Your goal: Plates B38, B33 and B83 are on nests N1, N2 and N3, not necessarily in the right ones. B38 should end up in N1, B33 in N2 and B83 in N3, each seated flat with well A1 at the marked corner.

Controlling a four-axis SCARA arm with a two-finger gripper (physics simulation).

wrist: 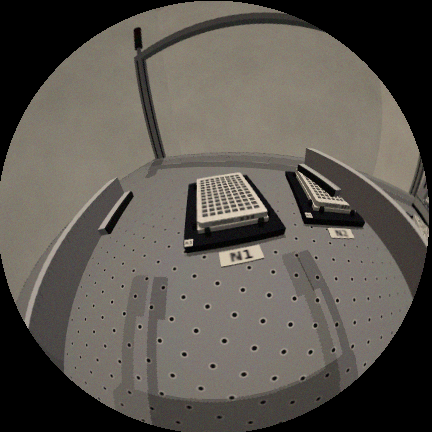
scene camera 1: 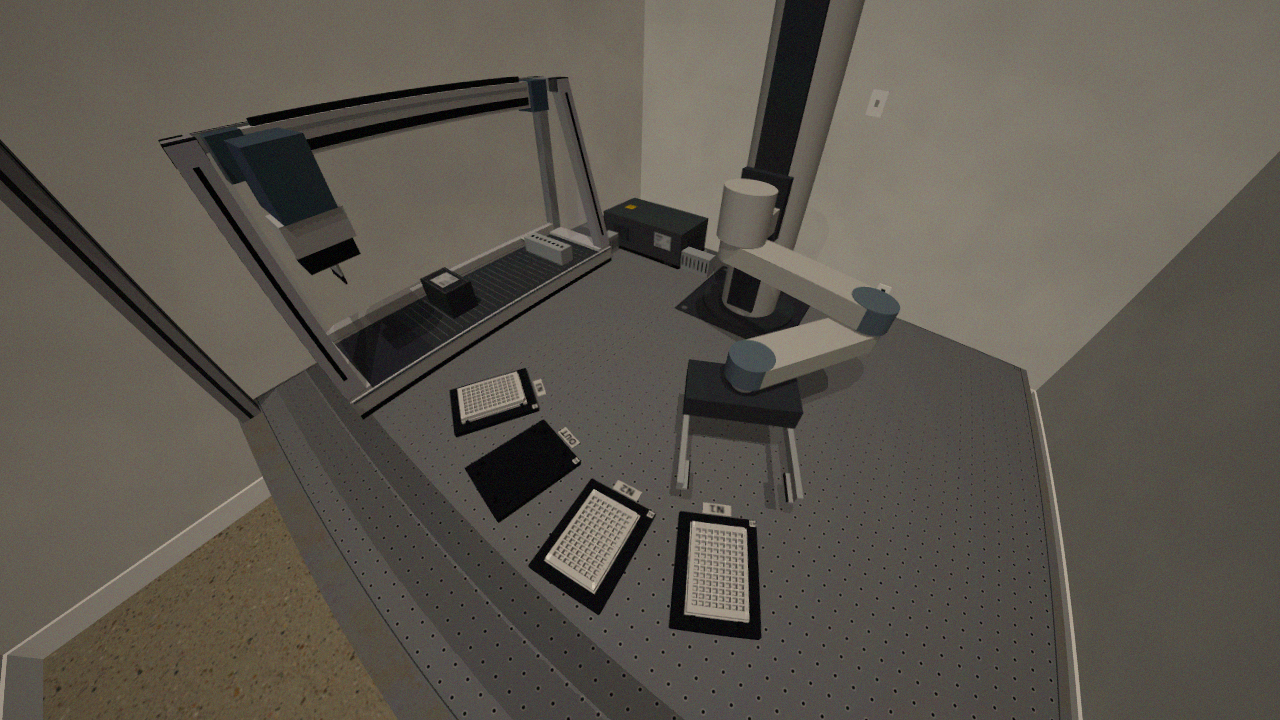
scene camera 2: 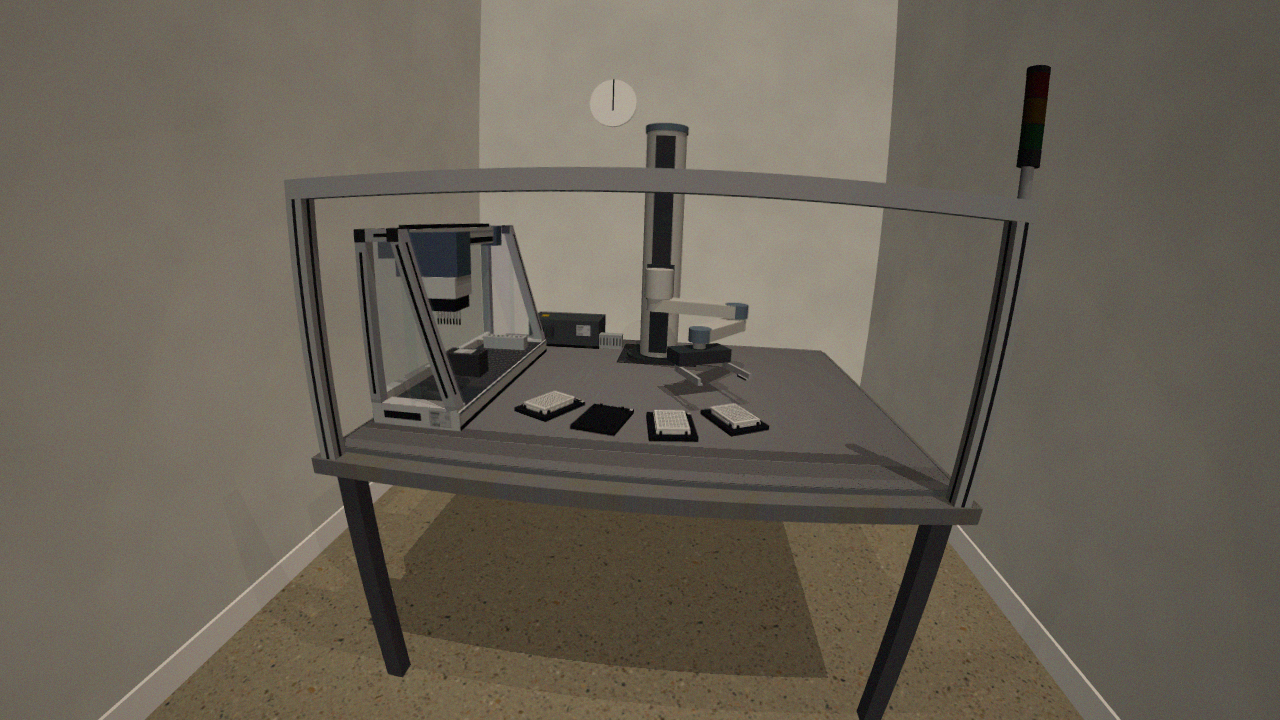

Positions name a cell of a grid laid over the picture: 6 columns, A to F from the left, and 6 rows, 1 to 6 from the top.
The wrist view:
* my gripper: C3
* plate B83: E3
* plate B38: D3
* nest N2: E4
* nest N1: D4
